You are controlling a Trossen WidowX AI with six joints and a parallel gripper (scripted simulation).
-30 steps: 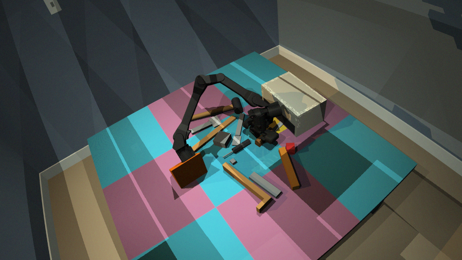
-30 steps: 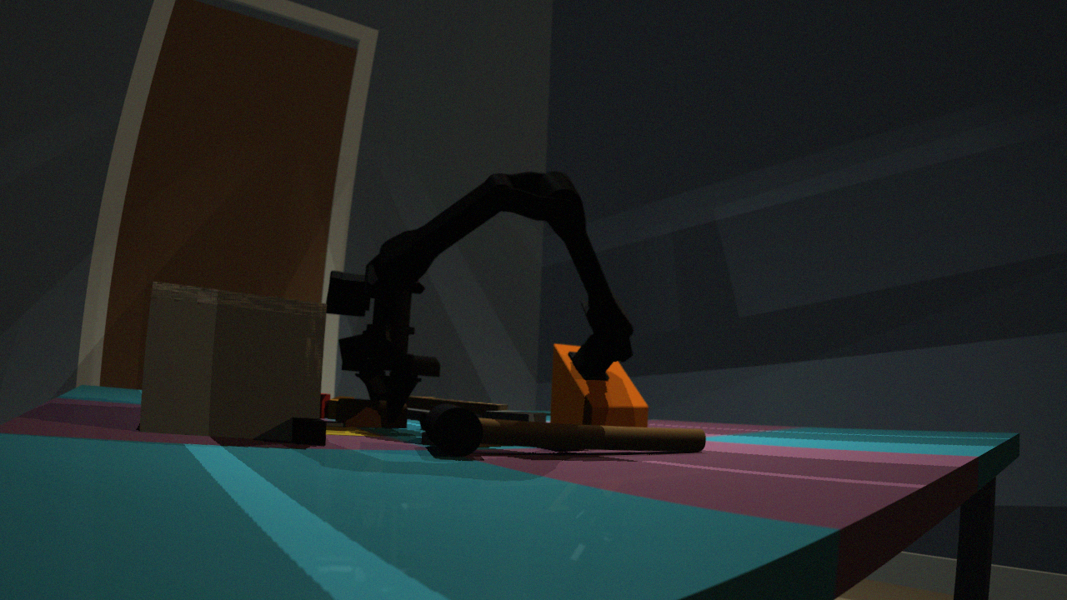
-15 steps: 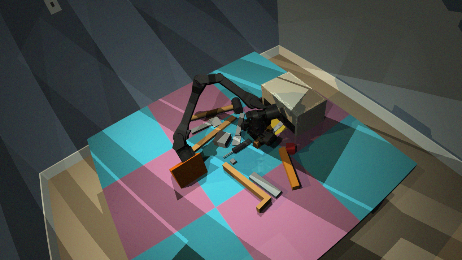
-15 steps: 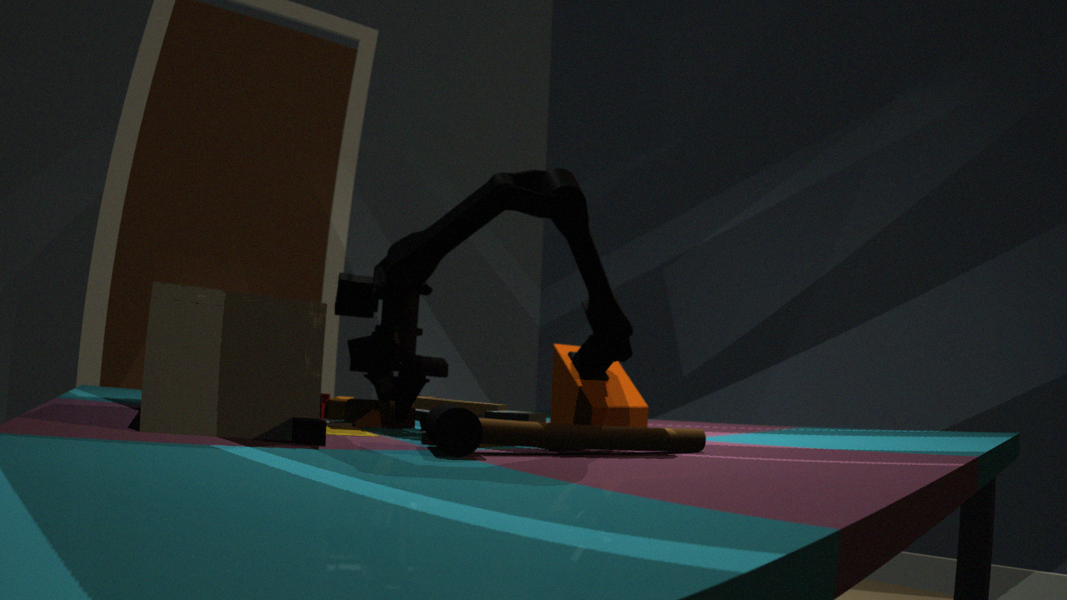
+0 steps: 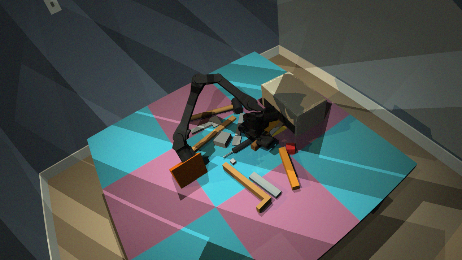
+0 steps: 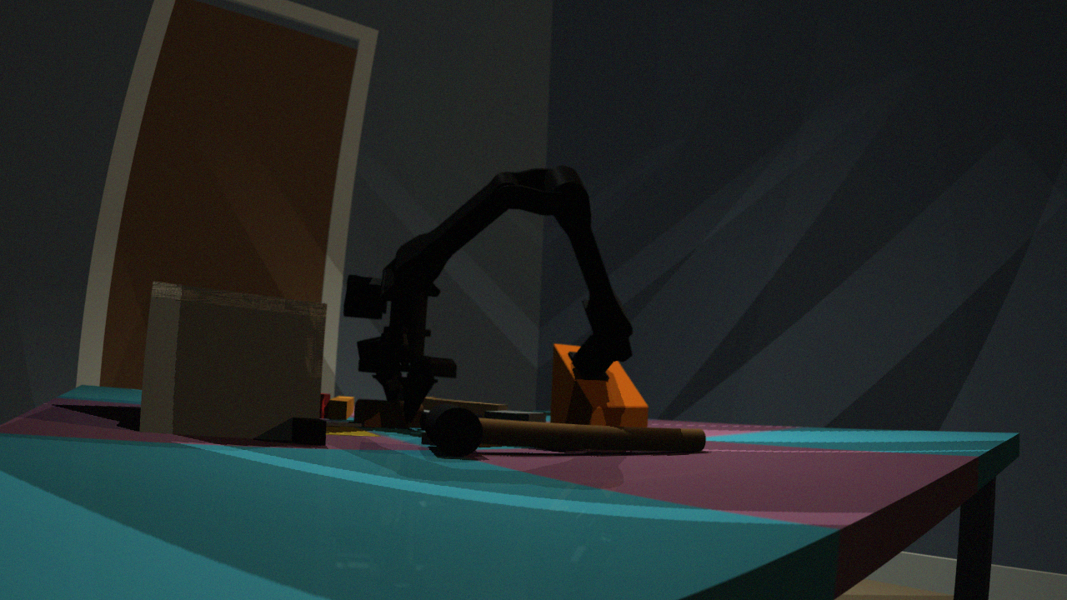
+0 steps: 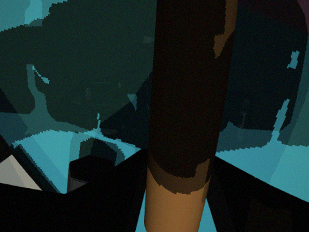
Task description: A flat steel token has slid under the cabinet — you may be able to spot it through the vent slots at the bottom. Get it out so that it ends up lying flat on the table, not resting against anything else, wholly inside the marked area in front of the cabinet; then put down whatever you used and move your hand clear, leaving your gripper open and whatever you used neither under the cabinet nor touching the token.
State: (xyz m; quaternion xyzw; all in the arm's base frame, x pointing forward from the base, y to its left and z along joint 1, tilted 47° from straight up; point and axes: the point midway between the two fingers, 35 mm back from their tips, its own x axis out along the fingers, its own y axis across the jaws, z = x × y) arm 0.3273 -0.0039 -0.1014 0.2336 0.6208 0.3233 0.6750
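My gripper tip is 15 cm past the small grey cube. The rest, counted from my gripper tip: screwdriver: 10 cm behind, 5 cm to the left; red cube: 13 cm to the right, 10 cm ahead, 1 cm above; grey block: 14 cm to the left, 11 cm behind, 1 cm above.
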